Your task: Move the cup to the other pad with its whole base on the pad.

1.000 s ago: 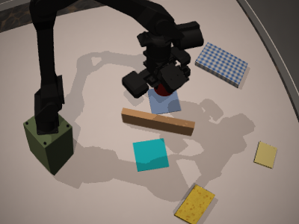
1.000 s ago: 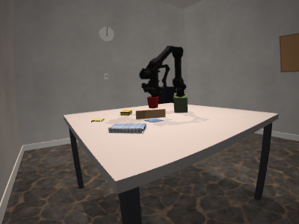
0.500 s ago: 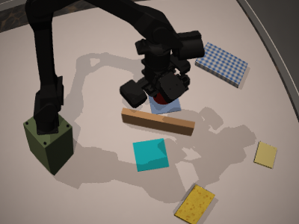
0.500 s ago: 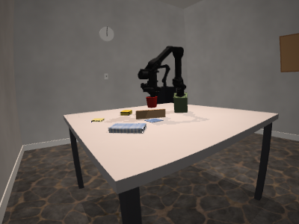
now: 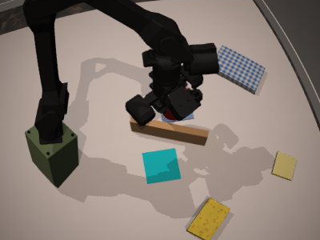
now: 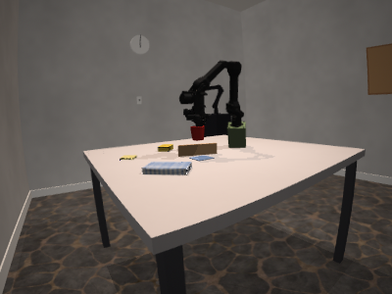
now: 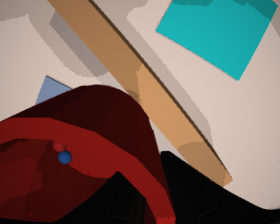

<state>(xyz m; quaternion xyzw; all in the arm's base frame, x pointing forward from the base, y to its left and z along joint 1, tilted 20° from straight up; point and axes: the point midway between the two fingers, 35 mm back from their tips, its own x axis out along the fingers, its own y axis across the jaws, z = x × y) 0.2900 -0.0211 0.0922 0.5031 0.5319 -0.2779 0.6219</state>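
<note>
Now: the red cup 50 mm below my hand, 30 mm ahead of it and 10 mm to the left of it. Also, from my hand: green marble: 60 mm below, 50 mm ahead, 10 mm to the left; red marble: 60 mm below, 40 mm ahead, 20 mm to the left; blue marble: 60 mm below, 40 mm ahead, 30 mm to the left.
</note>
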